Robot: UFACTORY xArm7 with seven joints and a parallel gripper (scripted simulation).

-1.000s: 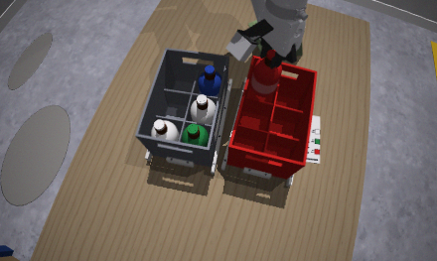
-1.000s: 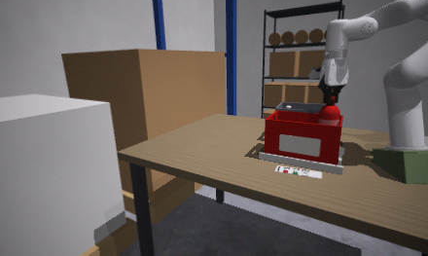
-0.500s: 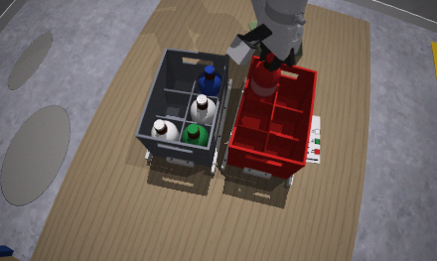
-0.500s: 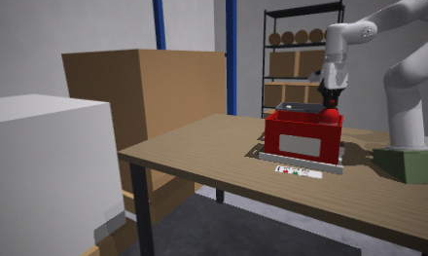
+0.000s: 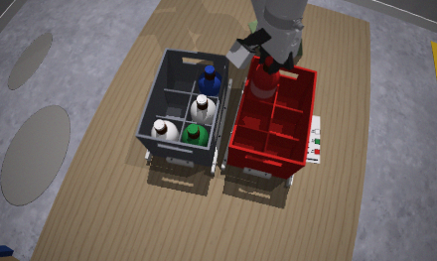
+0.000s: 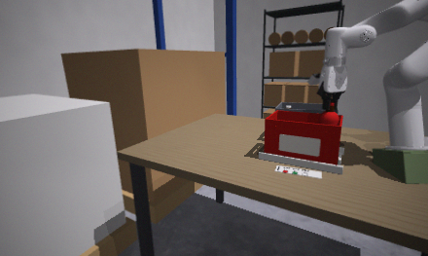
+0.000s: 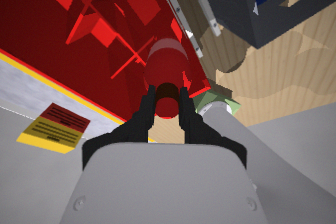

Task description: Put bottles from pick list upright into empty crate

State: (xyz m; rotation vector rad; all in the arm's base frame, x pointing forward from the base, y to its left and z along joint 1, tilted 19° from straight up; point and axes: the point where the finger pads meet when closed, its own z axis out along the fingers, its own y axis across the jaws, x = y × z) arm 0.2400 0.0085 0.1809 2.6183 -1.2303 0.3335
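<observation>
Right now my hand is 70 mm above the red-label bottle. The rest, counted from my hand: red crate: 90 mm ahead, 30 mm to the left, 140 mm below; then blue-label bottle: 10 mm behind, 150 mm to the right, 140 mm below; then grey crate: 80 mm ahead, 210 mm to the right, 140 mm below.
</observation>
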